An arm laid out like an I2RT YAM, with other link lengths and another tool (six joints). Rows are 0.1 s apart.
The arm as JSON. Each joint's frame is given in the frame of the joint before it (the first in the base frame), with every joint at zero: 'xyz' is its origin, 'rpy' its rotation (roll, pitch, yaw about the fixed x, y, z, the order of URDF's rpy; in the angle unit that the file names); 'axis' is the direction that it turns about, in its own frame. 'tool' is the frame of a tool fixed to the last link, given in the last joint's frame.
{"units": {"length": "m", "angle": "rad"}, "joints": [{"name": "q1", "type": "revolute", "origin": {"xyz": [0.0, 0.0, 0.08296], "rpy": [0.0, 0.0, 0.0]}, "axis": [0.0, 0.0, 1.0]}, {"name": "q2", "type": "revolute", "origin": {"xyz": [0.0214, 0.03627, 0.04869], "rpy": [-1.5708, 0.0, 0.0]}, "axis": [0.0, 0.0, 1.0]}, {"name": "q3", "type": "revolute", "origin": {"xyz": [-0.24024, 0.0, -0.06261], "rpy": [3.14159, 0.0, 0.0]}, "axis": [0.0, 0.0, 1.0]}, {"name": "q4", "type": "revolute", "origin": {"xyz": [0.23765, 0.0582, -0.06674], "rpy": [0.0, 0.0, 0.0]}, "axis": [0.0, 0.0, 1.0]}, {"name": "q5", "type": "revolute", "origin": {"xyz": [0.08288, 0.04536, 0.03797], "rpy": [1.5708, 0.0, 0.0]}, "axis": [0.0, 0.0, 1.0]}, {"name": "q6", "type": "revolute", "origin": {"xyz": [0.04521, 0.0, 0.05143], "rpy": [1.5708, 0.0, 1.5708]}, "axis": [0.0, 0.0, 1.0]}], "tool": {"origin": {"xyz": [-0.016, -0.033, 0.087], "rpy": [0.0, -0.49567, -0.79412]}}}
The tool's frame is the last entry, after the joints.
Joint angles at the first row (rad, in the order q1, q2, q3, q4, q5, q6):
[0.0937, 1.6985, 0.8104, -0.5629, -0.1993, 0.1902]
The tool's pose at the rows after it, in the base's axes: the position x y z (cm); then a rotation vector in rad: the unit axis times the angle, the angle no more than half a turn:
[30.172, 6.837, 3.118, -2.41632, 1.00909, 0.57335]
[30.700, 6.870, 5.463, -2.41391, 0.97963, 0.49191]
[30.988, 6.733, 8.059, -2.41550, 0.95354, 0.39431]
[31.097, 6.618, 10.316, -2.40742, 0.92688, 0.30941]
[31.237, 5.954, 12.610, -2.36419, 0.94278, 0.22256]
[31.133, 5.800, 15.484, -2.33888, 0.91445, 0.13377]
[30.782, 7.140, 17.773, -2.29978, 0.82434, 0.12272]
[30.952, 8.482, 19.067, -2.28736, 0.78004, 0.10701]
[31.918, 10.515, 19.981, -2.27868, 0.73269, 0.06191]
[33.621, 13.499, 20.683, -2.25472, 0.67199, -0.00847]
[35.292, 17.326, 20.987, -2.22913, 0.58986, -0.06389]
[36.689, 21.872, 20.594, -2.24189, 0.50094, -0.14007]
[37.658, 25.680, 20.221, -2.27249, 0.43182, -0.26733]
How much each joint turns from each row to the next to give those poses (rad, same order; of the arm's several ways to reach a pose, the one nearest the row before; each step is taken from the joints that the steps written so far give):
[0.0000, -0.0412, 0.0126, -0.0164, -0.0153, -0.0004]
[-0.0001, -0.0797, 0.0069, -0.0202, 0.0012, 0.0004]
[-0.0003, -0.0938, 0.0023, -0.0210, 0.0118, 0.0004]
[-0.0027, -0.0813, 0.0000, -0.0126, 0.0030, 0.0003]
[-0.0187, -0.0794, 0.0026, -0.0118, -0.0011, 0.0279]
[-0.0057, -0.0862, 0.0180, -0.0263, -0.0046, 0.0072]
[0.0198, -0.0492, 0.0252, -0.0221, -0.0602, 0.0065]
[0.0443, -0.0072, 0.0266, 0.0042, -0.0016, 0.0286]
[0.0744, 0.0240, 0.0195, 0.0671, 0.0324, 0.0485]
[0.0965, 0.0603, 0.0153, 0.1358, 0.0519, 0.0629]
[0.1007, 0.0934, 0.0248, 0.1537, 0.0469, 0.0458]
[0.1137, 0.1259, 0.0419, 0.1515, 0.0893, 0.0072]
[0.0969, 0.1130, 0.0420, 0.1343, 0.1278, -0.0305]

